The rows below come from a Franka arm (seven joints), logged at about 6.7 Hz.
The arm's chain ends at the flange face. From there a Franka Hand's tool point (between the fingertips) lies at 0.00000 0.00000 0.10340 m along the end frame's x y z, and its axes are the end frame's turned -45 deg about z.
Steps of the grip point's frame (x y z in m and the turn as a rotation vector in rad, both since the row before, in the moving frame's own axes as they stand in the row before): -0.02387 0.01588 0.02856 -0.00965 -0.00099 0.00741; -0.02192 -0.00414 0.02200 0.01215 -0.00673 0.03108; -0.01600 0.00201 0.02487 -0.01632 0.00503 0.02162; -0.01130 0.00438 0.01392 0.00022 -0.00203 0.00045; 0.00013 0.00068 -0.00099 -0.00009 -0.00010 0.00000; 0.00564 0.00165 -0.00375 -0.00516 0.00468 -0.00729; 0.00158 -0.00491 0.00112 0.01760 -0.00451 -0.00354
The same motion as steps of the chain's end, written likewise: -0.00628 0.02733 0.02856 -0.00752 0.00612 0.00741; -0.01705 0.01299 0.02201 0.00383 -0.01335 0.03108; -0.01144 0.01189 0.02489 -0.00798 0.01510 0.02162; -0.00473 0.01096 0.01392 -0.00128 -0.00159 0.00045; 0.00057 0.00038 -0.00099 -0.00013 -0.00001 0.00000; 0.00444 -0.00285 -0.00375 -0.00034 0.00696 -0.00729; -0.00074 -0.00363 0.00114 0.00926 -0.01563 -0.00354
